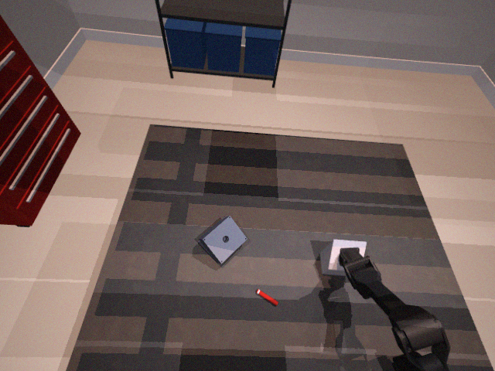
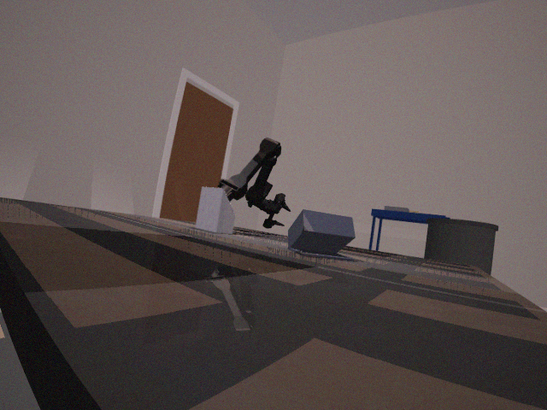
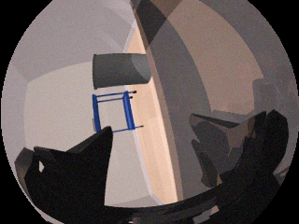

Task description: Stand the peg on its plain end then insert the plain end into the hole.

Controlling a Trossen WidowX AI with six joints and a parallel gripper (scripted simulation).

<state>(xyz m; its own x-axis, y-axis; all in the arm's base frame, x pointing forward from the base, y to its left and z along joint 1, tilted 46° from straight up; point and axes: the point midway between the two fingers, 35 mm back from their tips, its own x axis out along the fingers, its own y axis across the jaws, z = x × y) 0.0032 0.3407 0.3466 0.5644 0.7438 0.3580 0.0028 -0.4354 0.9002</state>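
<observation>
Now: gripper tip 41 cm to the left of the red peg, 27 cm short of it and 9 cm above it. From my gripper tip the other things lie so: sloped grey panel: 60 cm to the right, 41 cm ahead, 4 cm below.
</observation>
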